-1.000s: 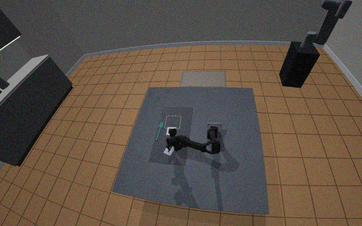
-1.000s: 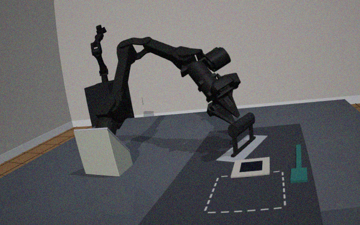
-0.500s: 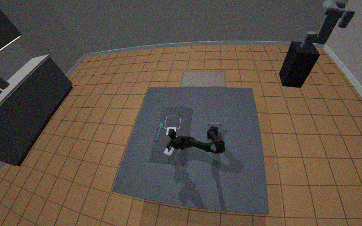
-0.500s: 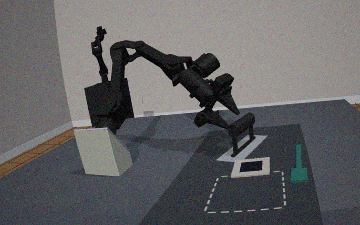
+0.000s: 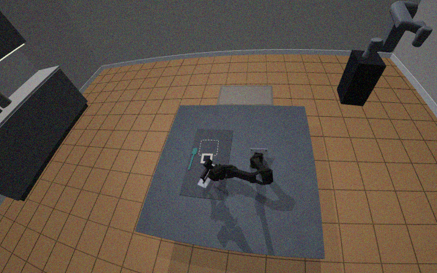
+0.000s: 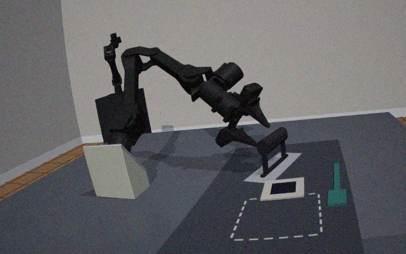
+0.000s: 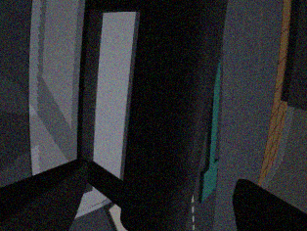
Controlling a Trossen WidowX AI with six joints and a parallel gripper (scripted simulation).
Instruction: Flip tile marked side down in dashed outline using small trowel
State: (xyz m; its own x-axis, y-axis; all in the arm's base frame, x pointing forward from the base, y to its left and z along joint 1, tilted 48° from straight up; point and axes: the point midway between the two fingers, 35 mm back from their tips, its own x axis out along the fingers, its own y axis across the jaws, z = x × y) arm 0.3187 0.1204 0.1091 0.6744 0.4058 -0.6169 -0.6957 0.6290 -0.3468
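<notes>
My gripper tip is now 13 cm to the left of the white tile, 8 cm above it and 7 cm short of it. From my gripper tip the other things lie so: dark mat: 12 cm to the right, 11 cm below, 5 cm ahead; then teal trowel: 19 cm ahead, 13 cm to the right, 8 cm below.
</notes>
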